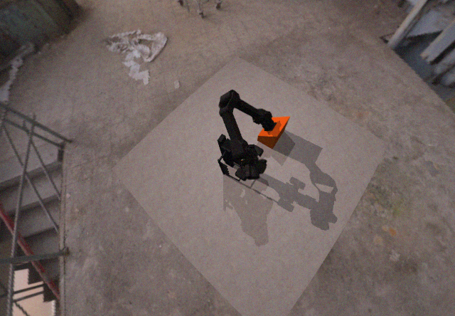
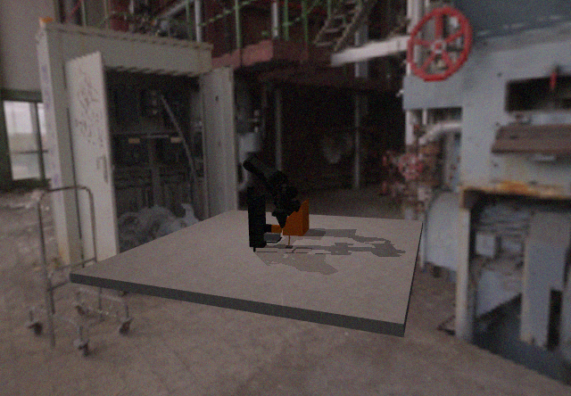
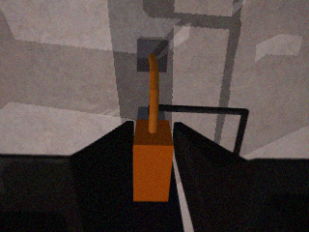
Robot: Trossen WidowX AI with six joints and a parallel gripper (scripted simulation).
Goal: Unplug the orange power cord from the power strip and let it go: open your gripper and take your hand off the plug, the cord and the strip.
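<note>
Now: gripper tip 50 mm to the left of the orange plug.
</note>
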